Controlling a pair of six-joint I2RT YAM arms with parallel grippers.
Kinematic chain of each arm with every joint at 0, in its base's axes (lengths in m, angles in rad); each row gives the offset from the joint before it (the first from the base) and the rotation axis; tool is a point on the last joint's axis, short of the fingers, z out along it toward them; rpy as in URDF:
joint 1: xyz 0 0 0.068 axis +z
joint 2: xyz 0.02 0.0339 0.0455 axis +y
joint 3: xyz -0.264 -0.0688 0 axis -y
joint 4: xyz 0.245 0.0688 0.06 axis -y
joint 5: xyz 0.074 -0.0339 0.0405 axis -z
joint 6: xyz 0.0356 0 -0.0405 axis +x
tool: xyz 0 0 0 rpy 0 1.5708 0
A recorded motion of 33 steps. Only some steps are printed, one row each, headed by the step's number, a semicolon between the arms.
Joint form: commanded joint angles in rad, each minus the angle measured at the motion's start. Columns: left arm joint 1, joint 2, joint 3, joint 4, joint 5, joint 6; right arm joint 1, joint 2, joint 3, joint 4, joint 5, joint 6.
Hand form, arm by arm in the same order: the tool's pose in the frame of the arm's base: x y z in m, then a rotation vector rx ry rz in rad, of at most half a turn. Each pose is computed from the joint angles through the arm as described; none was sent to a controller.
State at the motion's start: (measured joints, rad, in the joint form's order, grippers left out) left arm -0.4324 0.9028 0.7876 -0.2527 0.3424 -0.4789; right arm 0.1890 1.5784 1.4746 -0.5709 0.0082 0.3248
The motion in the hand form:
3: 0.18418 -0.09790 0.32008 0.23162 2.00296 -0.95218; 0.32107 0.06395 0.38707 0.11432 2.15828 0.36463
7: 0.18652 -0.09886 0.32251 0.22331 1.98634 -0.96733; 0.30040 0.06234 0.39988 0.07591 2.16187 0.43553
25: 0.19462 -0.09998 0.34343 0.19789 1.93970 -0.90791; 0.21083 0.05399 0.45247 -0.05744 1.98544 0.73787
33: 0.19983 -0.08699 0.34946 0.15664 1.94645 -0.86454; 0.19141 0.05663 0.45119 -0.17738 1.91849 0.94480
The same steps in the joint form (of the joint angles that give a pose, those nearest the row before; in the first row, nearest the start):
3: 0.0080 0.0067 0.0209 0.0031 0.0424 0.0140; 0.0012 -0.1109 0.0340 -0.0395 -0.0670 0.0035
7: 0.0091 0.0150 0.0254 0.0267 0.0469 -0.0002; 0.0012 -0.1719 0.0334 -0.0962 -0.1329 0.0042
25: 0.0105 0.0511 0.1078 0.0195 -0.0129 0.0143; 0.0027 -0.4505 -0.0026 -0.1423 -0.3768 0.0632
33: 0.0769 0.0560 0.1397 -0.0218 0.0014 0.0309; 0.0037 -0.5293 -0.0826 -0.0650 -0.5688 0.1048

